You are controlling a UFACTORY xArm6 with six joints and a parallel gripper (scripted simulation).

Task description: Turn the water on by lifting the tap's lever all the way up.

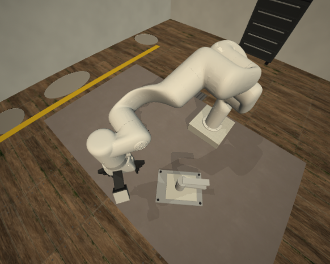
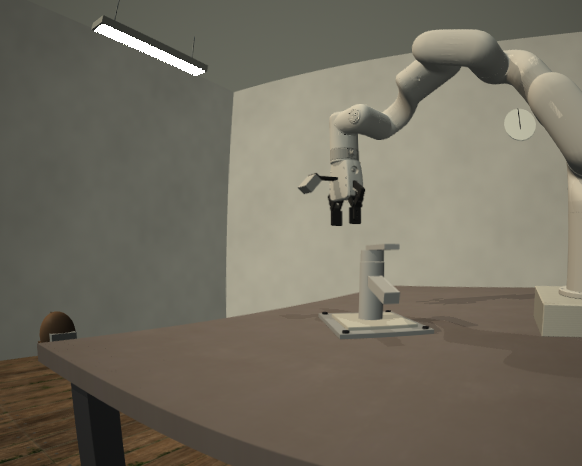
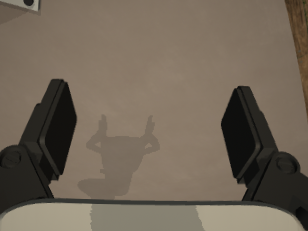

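Right now my hand is 22 cm to the right of the tap lever, 16 cm past it and 8 cm above it. From my hand the other things lie so: base plate (22 cm below, 20 cm to the left, 15 cm behind).
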